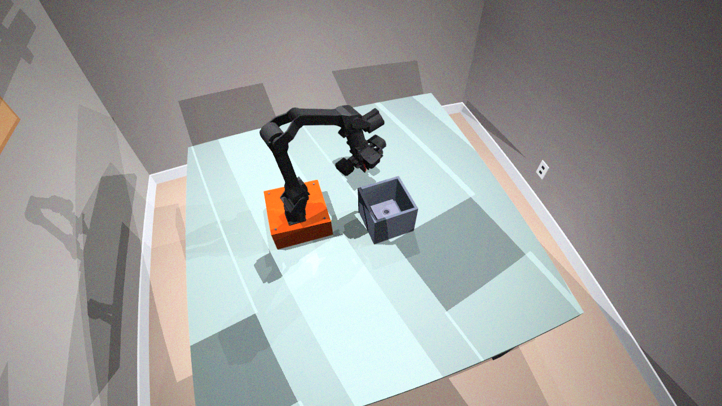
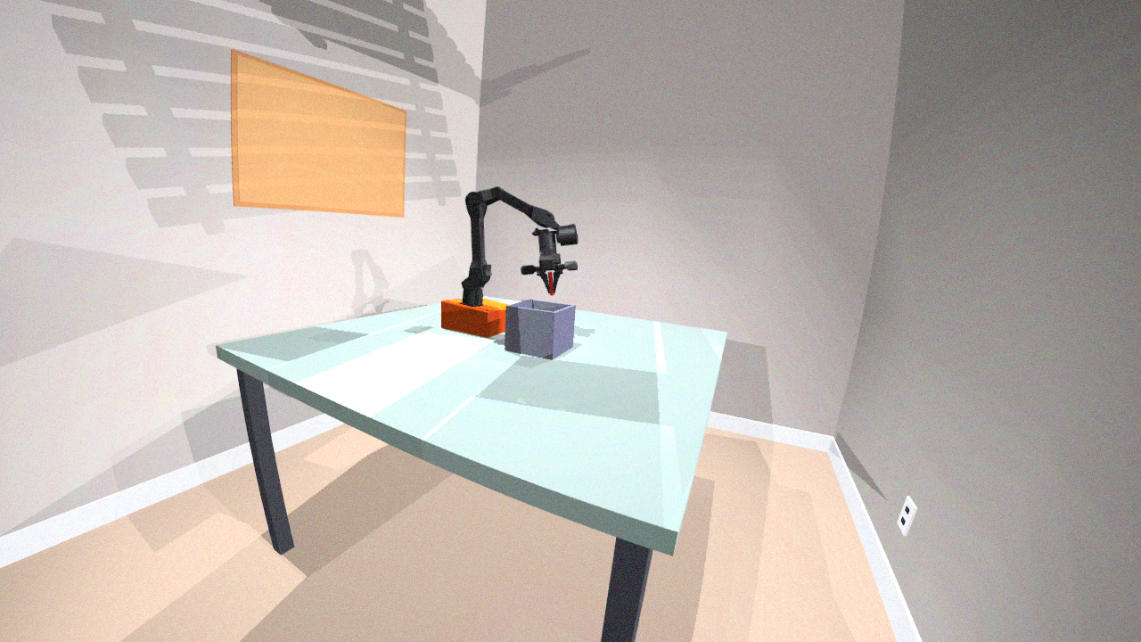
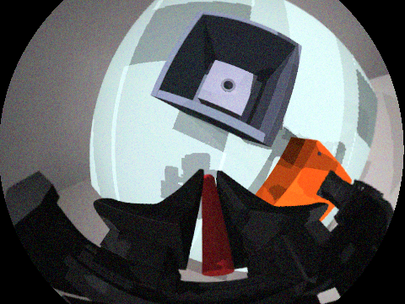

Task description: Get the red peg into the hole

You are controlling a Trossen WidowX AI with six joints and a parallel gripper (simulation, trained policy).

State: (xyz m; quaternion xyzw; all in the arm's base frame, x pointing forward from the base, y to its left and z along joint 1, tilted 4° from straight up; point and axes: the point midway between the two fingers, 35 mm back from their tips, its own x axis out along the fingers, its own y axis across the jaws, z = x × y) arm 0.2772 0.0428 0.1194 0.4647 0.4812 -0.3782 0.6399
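My gripper tip is 130 mm to the left of the pale plate, 110 mm above it and 20 mm short of it. Round my gripper tip: red peg (30 mm above, 10 mm to the left, 10 mm behind).
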